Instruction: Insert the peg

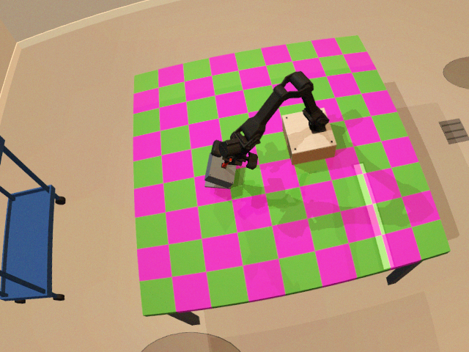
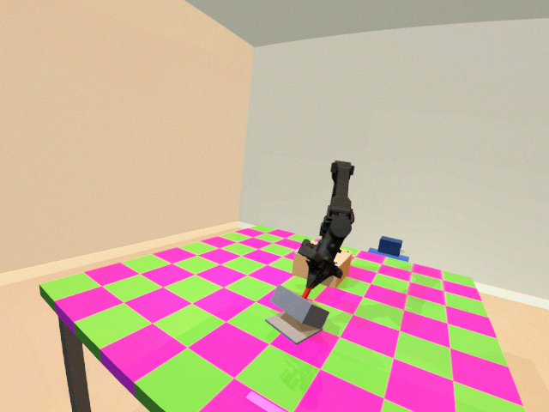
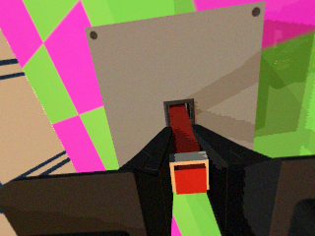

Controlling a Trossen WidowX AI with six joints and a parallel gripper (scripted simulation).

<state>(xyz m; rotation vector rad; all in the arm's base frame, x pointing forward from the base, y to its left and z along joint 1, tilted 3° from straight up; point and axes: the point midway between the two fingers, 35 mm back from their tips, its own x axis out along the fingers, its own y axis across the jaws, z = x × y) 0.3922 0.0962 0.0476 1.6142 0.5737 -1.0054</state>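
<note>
The grey sloped panel is 50 mm below my gripper tip, 30 mm ahead of it and 10 mm to the right of it. From my gripper tip the other things lie so: red square peg 10 mm behind, 10 mm above.
</note>
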